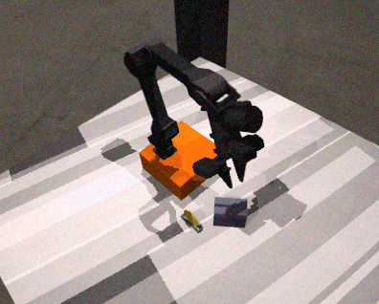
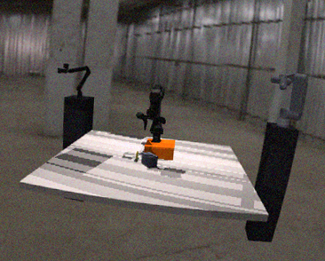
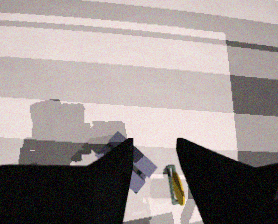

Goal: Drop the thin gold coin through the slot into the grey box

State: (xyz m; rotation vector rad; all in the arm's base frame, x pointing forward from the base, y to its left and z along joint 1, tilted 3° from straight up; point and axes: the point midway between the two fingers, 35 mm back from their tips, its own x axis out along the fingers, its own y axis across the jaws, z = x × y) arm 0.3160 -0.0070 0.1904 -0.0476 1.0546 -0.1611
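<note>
The gold coin is 10 cm behind my gripper tip, 7 cm to the right of it and 21 cm below it.
</note>
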